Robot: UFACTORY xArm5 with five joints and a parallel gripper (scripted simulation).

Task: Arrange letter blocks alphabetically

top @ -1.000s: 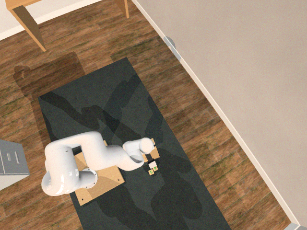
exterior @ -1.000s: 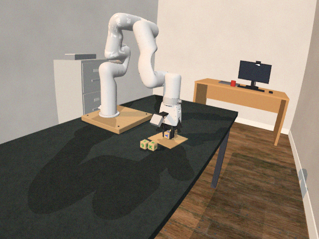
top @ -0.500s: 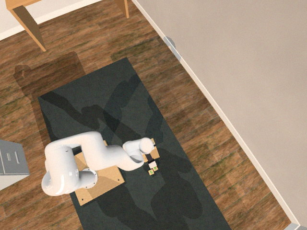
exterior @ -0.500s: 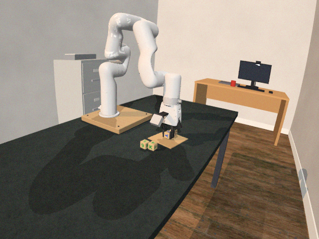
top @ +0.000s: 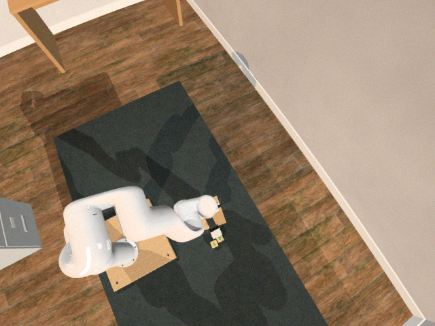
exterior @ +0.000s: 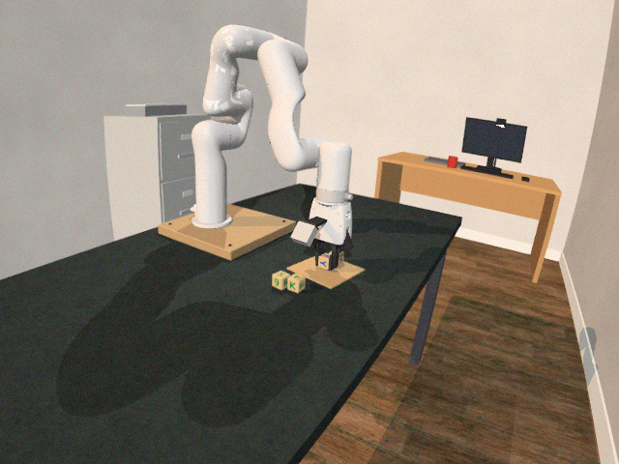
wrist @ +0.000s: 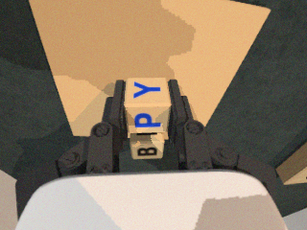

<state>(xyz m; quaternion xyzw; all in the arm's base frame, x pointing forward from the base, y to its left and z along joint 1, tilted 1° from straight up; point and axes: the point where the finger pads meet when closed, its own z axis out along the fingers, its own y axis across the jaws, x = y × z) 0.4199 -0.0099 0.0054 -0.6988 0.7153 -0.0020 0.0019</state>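
My hand is 3 cm above the tan mat. Round my hand: green-lettered block 14 cm to the right, 4 cm behind, 2 cm below.
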